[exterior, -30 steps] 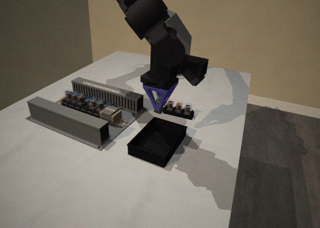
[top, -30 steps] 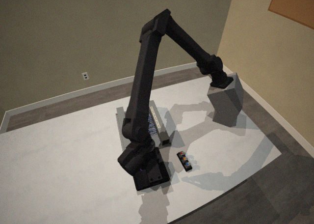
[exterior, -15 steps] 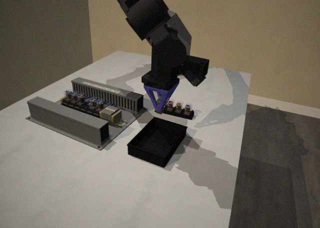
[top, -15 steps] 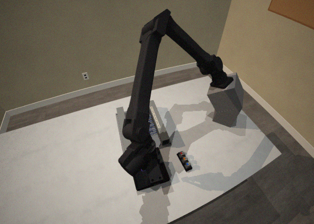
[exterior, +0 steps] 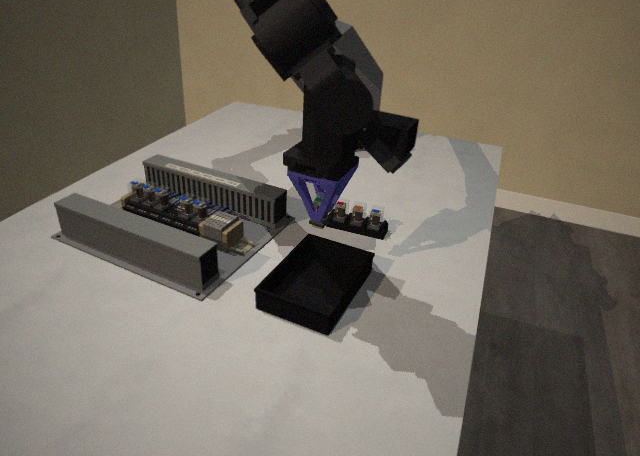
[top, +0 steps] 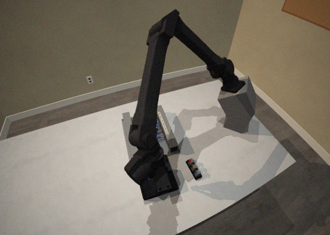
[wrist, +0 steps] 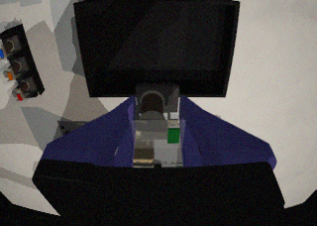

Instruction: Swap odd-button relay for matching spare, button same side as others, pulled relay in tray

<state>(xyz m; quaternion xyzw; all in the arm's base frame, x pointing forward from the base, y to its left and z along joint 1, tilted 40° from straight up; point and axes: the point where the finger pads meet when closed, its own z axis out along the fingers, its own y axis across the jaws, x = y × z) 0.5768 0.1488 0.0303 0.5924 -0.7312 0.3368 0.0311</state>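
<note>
My hand is 12 cm above the black tray.
</note>
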